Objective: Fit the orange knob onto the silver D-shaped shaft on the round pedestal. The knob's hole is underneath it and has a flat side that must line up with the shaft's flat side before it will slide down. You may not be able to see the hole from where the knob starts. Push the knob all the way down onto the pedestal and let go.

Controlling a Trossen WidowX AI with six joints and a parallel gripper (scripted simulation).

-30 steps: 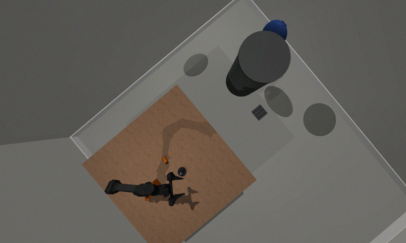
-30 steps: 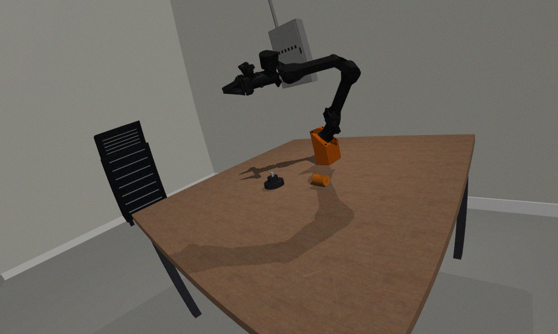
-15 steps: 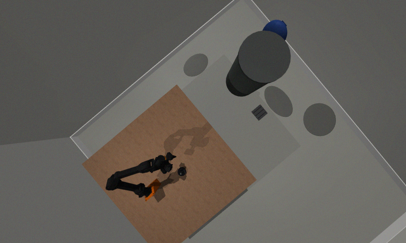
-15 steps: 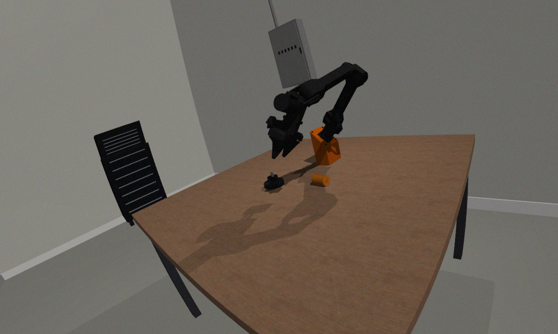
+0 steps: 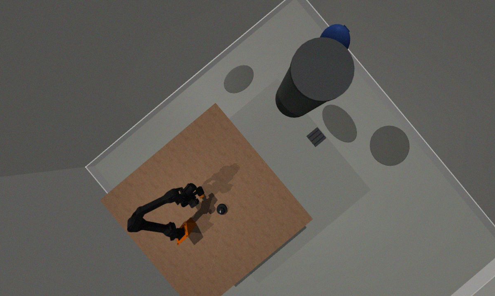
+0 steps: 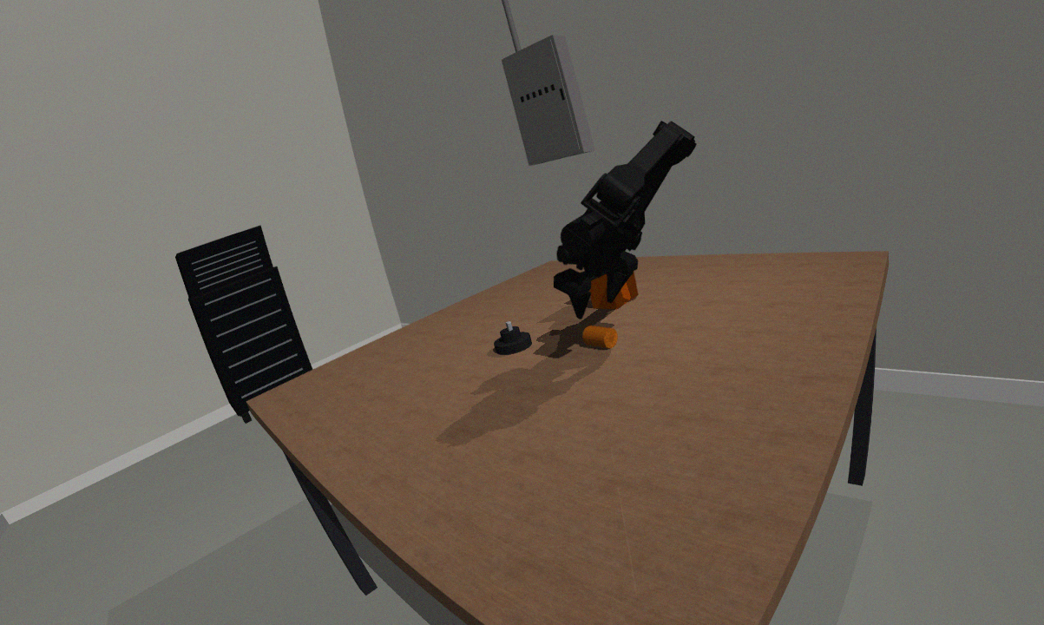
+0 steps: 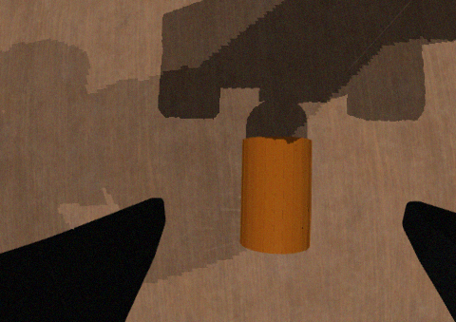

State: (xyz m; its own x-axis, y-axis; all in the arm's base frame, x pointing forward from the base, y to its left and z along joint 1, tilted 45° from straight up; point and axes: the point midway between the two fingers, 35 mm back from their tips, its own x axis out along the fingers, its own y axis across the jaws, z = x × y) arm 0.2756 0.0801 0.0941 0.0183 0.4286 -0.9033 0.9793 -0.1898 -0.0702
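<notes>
Right now the orange knob is 6 cm below my gripper tip and 1 cm to the left of it. From my gripper tip the other things lie so: round black pedestal 22 cm to the right, 5 cm below, 3 cm ahead.
</notes>
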